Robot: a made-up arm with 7 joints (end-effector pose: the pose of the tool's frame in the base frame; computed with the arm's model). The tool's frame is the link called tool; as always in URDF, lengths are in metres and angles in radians. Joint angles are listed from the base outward.
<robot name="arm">
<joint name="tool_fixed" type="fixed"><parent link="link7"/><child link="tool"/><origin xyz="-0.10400 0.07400 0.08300" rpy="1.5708 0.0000 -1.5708"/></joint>
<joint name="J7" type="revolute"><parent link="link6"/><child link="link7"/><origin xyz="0.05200 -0.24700 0.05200" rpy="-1.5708 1.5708 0.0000"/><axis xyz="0 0 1"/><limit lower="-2.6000" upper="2.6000"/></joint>
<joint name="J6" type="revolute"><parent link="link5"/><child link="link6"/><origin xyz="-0.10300 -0.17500 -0.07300" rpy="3.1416 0.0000 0.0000"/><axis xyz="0 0 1"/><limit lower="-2.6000" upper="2.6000"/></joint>
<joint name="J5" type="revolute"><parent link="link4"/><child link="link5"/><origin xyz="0.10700 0.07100 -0.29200" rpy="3.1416 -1.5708 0.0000"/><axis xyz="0 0 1"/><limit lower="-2.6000" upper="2.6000"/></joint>
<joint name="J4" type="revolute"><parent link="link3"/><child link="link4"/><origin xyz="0.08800 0.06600 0.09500" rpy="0.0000 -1.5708 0.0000"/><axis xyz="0 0 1"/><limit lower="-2.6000" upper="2.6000"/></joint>
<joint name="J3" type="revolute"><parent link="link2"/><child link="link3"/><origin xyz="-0.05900 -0.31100 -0.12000" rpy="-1.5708 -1.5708 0.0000"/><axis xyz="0 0 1"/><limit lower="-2.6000" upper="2.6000"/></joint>
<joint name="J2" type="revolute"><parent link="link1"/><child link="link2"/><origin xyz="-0.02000 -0.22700 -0.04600" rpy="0.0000 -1.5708 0.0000"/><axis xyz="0 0 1"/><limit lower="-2.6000" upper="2.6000"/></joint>
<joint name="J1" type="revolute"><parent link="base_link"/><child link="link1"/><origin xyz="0.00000 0.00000 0.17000" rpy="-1.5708 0.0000 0.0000"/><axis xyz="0 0 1"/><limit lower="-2.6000" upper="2.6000"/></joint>
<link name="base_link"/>
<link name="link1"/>
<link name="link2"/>
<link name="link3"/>
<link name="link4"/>
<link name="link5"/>
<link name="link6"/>
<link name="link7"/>
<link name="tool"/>
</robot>
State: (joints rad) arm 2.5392 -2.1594 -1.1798 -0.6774 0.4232 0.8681 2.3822
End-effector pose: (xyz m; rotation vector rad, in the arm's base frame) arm 0.1767 -0.0421 0.2087 -1.3574 -2.6977 -0.5643
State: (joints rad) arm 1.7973 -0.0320 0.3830 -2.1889 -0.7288 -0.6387 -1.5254
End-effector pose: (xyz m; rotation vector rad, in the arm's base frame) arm 0.5968 0.1569 0.4968 0.0352 0.6740 2.1381
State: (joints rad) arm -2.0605 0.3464 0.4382 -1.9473 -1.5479 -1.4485 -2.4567
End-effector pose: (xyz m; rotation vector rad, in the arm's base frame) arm -0.3443 0.2712 -0.3951 2.6218 1.3048 -0.1318
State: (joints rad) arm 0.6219 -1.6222 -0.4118 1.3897 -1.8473 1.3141 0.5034
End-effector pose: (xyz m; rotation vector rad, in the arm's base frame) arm -0.3916 -0.3562 0.2926 -0.0770 -2.4226 0.1640
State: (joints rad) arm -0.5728 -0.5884 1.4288 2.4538 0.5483 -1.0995 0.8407
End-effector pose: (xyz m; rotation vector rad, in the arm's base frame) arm -0.5013 0.2015 0.6526 -2.3366 -0.4269 -0.9658
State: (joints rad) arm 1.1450 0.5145 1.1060 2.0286 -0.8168 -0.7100 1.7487
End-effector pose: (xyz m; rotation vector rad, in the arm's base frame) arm 0.1709 0.2923 0.3179 1.3132 1.2843 0.1143
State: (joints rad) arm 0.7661 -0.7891 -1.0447 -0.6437 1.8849 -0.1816 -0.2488
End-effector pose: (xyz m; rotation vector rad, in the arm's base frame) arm -0.0803 -0.2737 0.5527 0.0151 0.1865 -1.3731
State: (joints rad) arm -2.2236 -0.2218 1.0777 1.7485 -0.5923 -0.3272 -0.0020
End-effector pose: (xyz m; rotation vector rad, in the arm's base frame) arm -0.2722 0.2958 -0.2938 -1.6106 1.8832 -1.3008
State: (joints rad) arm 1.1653 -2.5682 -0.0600 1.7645 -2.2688 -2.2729 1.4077
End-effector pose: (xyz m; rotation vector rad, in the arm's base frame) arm 0.1613 0.0522 0.4637 -2.3530 1.5563 -0.3699
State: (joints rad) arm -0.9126 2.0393 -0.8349 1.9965 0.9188 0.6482 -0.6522
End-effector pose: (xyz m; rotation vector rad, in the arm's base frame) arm -0.4400 0.3993 0.3169 -0.0616 -0.7645 -0.6325
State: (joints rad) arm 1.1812 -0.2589 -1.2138 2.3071 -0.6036 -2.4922 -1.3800
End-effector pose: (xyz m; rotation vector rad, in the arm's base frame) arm 0.4022 -0.8792 0.4017 0.0118 2.1639 -0.1684
